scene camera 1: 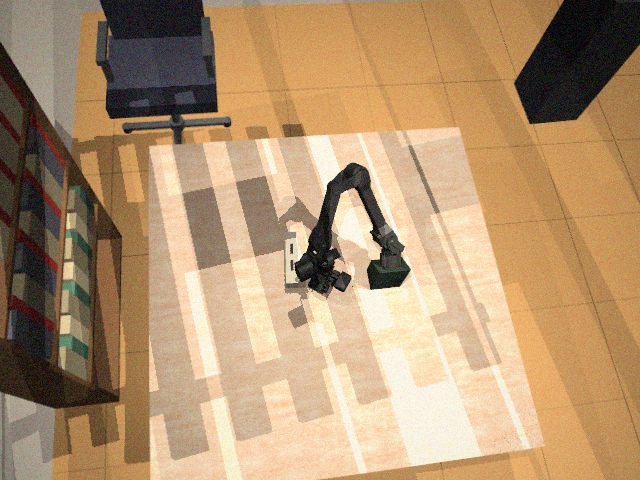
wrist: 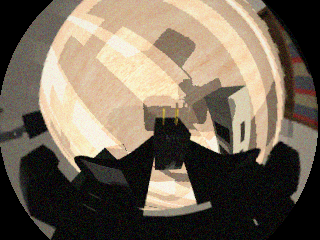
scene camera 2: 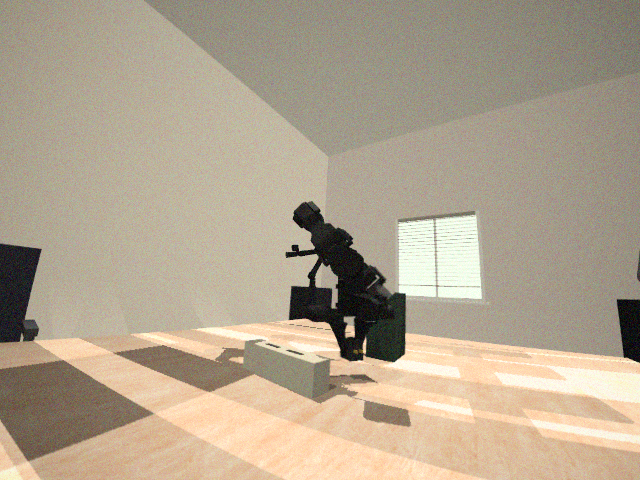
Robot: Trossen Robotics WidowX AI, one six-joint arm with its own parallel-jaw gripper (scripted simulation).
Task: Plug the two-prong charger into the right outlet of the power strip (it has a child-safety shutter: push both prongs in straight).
My gripper holds a dark two-prong charger.
